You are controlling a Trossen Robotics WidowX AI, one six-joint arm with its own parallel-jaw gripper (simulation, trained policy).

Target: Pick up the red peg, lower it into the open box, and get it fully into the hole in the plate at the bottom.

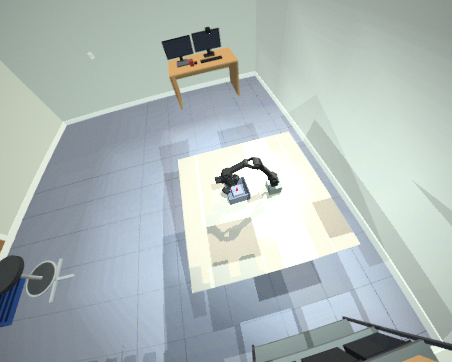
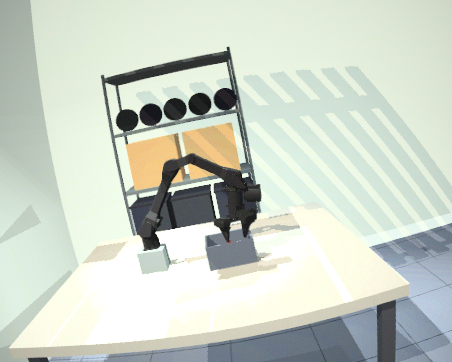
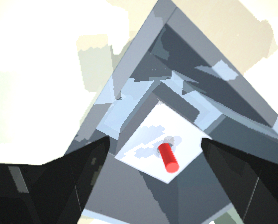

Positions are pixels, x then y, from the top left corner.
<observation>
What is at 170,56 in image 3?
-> A grey box.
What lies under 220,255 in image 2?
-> A grey box.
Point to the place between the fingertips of the gripper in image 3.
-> At 154,141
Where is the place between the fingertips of the gripper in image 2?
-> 236,239
</observation>
